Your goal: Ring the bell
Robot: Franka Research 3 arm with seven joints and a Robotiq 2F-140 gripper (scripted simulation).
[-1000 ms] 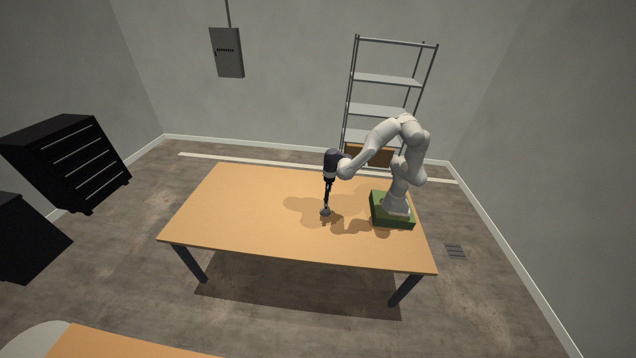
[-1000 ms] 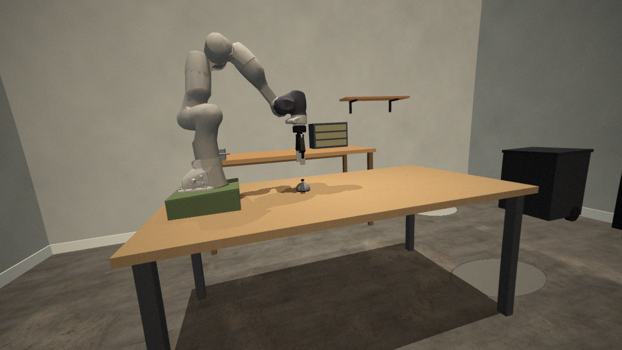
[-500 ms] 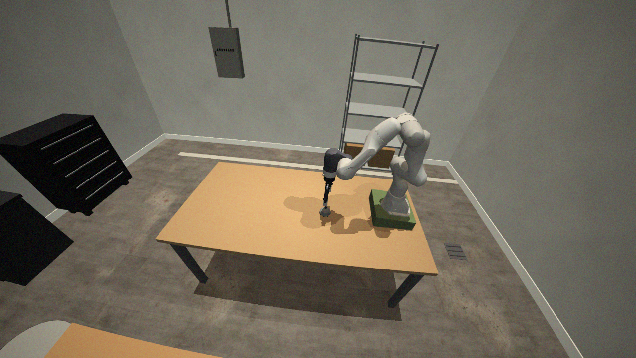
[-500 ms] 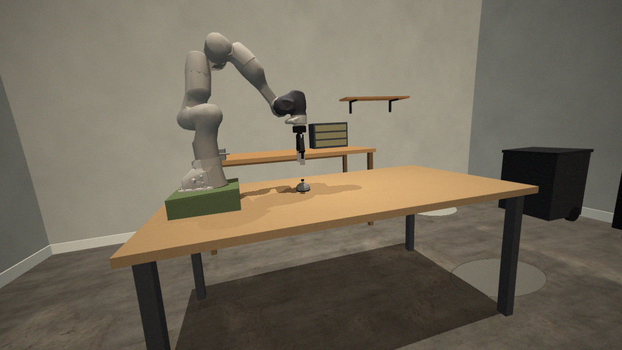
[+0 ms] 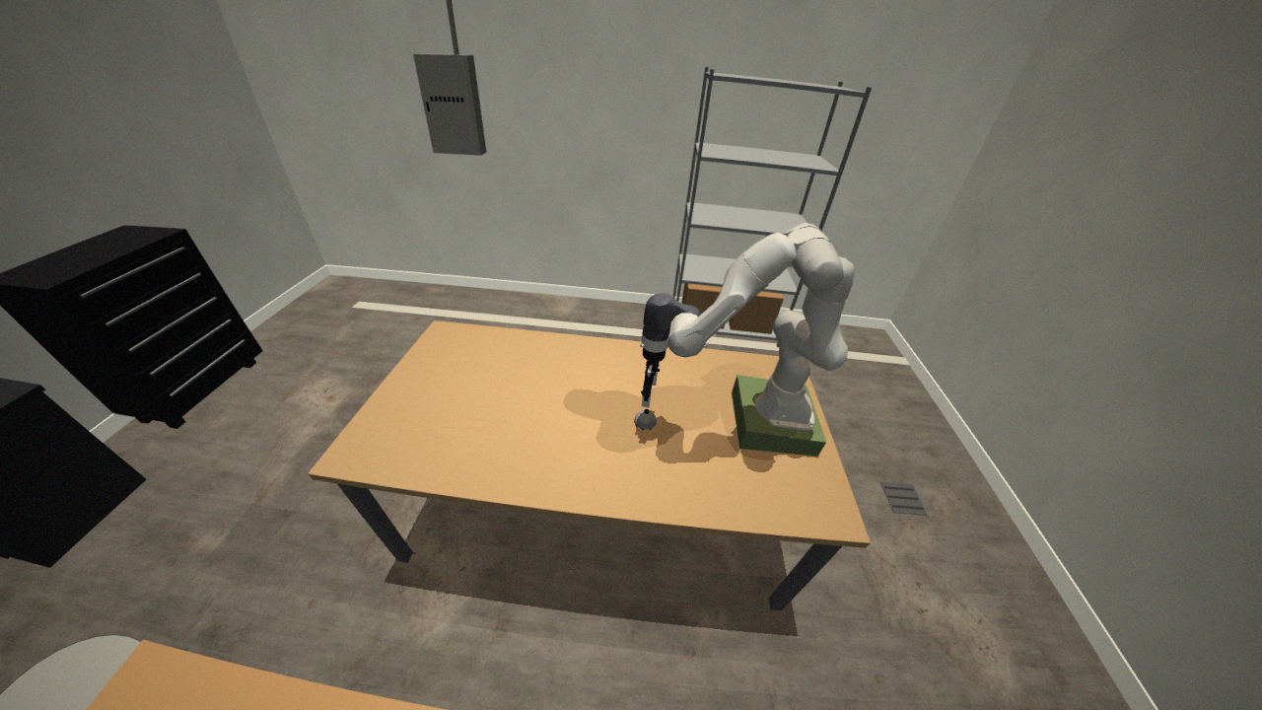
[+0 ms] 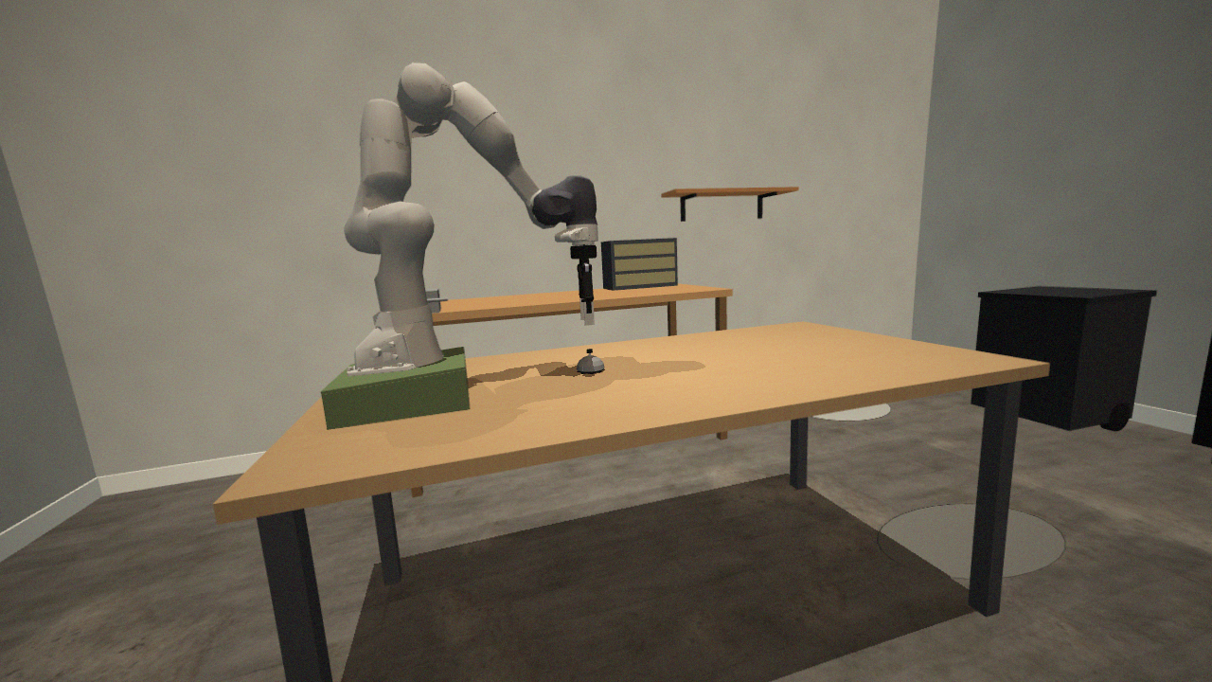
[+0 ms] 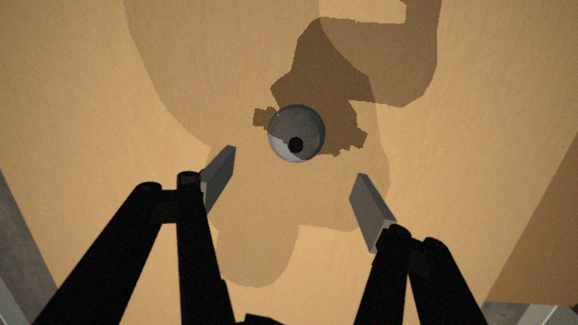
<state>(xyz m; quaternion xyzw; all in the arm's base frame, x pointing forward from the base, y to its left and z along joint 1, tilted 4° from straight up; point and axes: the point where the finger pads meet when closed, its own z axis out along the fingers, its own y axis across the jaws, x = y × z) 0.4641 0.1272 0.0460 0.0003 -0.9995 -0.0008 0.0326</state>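
My gripper is now 110 mm above the black button. The rest, counted from my hand: grey dome bell 130 mm below.
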